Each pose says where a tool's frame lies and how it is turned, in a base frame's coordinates. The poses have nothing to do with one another.
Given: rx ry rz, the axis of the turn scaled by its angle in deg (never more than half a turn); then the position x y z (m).
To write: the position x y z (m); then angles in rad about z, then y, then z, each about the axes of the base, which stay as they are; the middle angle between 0 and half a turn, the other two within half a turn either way. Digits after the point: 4 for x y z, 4 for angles.
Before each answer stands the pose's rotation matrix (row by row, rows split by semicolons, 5 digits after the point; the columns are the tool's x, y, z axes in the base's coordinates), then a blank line. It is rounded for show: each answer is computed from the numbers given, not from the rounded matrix.
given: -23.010, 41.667, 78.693, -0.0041, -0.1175, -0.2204
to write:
0.03040 -0.97239 0.23136; 0.73790 0.17796 0.65102; -0.67422 0.15093 0.72294

-0.0041, -0.1175, -0.2204, 0.2202, 0.7627, 1.2293
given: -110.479, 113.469, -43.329, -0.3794, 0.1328, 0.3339
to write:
-0.07378 -0.84054 0.53671; -0.98433 -0.02504 -0.17452; 0.16013 -0.54118 -0.82552

-0.3794, 0.1328, 0.3339, -1.8585, 2.5419, -0.3144
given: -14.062, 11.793, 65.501, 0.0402, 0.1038, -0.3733
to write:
0.40097 -0.91538 0.03620; 0.87052 0.39303 0.29617; -0.28533 -0.08724 0.95445

0.0402, 0.1038, -0.3733, -0.2967, 0.3030, 1.4492
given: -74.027, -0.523, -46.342, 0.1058, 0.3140, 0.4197
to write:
0.73150 0.53487 0.42287; -0.52520 0.04649 0.84971; 0.43483 -0.84365 0.31492

0.1058, 0.3140, 0.4197, -2.0467, 1.2504, 1.1090
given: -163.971, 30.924, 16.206, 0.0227, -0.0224, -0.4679
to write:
0.91426 -0.37733 -0.14744; -0.33597 -0.90958 0.24450; -0.22637 -0.17400 -0.95837

0.0227, -0.0224, -0.4679, -0.6553, 2.8520, 2.1135
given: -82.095, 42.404, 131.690, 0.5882, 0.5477, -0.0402
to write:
-0.43833 -0.52983 -0.72605; 0.00663 -0.80967 0.58685; -0.89879 0.25242 0.35842

0.5882, 0.5477, -0.0402, 0.2738, 1.2042, 2.4618
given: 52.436, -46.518, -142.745, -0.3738, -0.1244, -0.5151
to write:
-0.72351 0.13477 -0.67703; -0.50779 -0.76829 0.38972; -0.46763 0.62576 0.62430

-0.3738, -0.1244, -0.5151, 0.9290, 0.8966, 2.6193
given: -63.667, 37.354, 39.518, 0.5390, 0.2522, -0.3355
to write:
0.62428 -0.77133 0.12378; 0.16697 0.28653 0.94341; -0.76315 -0.56828 0.30767

0.5390, 0.2522, -0.3355, -0.6401, 1.2581, 1.4403
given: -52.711, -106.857, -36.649, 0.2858, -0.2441, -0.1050
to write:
-0.28823 0.81040 -0.51007; 0.32676 0.58394 0.74313; 0.90009 0.04752 -0.43311

0.2858, -0.2441, -0.1050, 3.0888, 2.0187, 2.1723
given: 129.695, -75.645, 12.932, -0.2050, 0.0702, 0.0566
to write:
0.51452 -0.85073 -0.10740; -0.76673 -0.40037 -0.50183; 0.38392 0.34055 -0.85828

-0.2050, 0.0702, 0.0566, 2.4160, 2.6027, -1.7816
